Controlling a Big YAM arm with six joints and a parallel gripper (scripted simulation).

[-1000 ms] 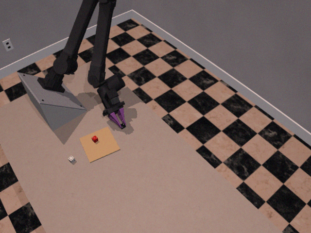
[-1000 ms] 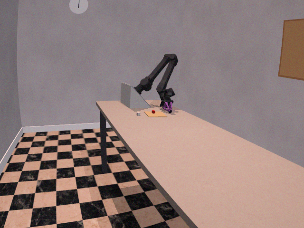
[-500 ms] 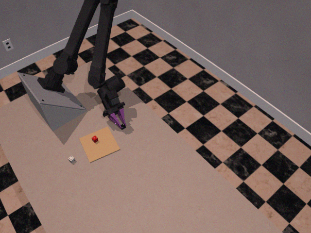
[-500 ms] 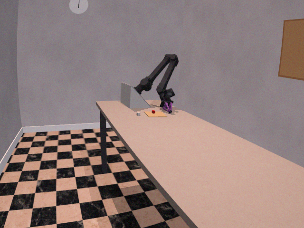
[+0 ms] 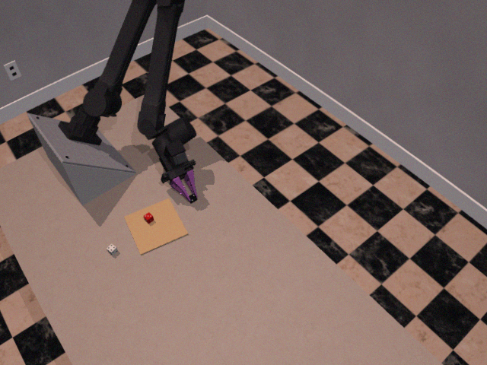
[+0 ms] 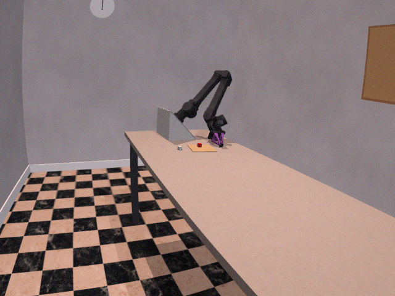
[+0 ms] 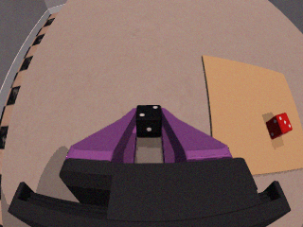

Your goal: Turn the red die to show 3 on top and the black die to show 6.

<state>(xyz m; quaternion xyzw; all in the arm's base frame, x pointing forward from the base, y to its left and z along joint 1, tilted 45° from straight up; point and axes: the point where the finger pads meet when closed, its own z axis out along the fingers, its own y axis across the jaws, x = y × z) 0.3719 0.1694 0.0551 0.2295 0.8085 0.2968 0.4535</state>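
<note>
Right now the black die is right at my hand. From my hand the other things lie so: orange mat: 13 cm to the right, 2 cm below; white die: 27 cm to the right, 1 cm below; red die: 2 cm behind, 14 cm to the right.
</note>
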